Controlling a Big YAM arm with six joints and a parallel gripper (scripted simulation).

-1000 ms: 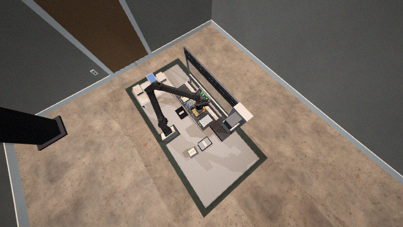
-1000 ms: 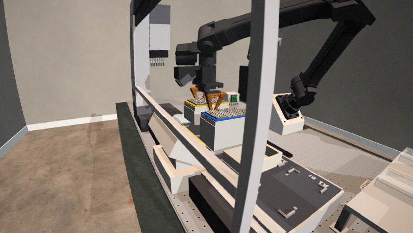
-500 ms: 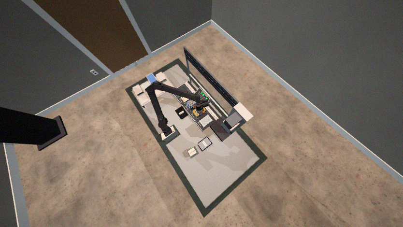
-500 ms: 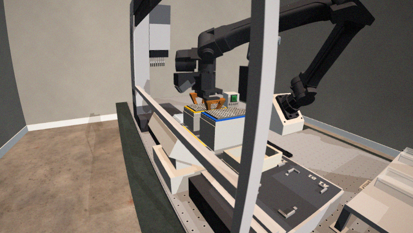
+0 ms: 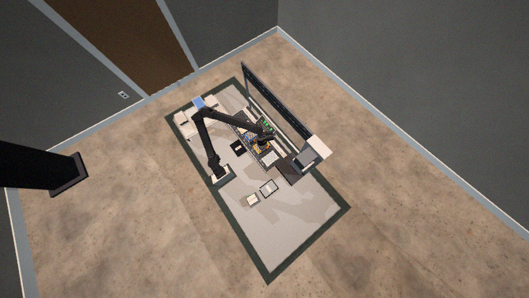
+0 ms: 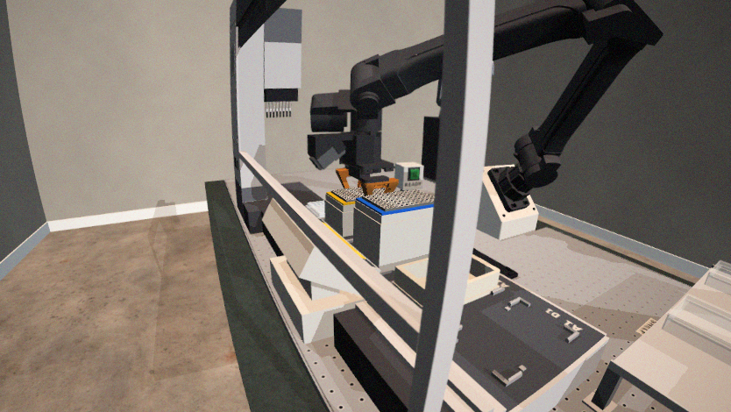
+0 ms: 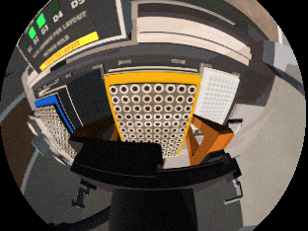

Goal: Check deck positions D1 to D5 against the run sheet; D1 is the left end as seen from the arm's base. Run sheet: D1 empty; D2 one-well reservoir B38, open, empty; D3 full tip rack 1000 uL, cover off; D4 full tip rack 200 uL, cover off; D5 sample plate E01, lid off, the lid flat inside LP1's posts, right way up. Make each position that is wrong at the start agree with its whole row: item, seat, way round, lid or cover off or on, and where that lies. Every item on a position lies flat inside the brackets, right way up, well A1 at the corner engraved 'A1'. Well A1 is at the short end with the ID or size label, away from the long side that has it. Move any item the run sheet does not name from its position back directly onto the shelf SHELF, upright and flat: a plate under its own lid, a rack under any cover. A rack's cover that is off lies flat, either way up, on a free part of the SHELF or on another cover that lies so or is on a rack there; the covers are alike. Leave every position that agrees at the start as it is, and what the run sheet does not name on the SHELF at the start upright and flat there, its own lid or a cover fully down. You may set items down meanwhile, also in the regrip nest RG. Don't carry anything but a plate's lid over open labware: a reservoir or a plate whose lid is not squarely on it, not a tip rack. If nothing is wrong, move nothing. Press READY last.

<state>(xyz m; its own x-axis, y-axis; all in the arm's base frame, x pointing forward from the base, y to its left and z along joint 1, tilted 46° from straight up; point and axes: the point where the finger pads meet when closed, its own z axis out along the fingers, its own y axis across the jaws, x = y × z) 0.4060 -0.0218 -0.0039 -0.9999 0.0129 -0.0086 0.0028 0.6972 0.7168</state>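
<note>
The yellow-rimmed tip rack lies 1 cm behind my hand, 1 cm to the right of it and 1 cm above it. The rest, counted from my hand: white sample plate (12 cm to the right, 4 cm below); then frame bar (19 cm ahead, 8 cm to the left, 7 cm above); then blue-rimmed tip rack (1 cm behind, 12 cm to the left, 2 cm above).
</note>
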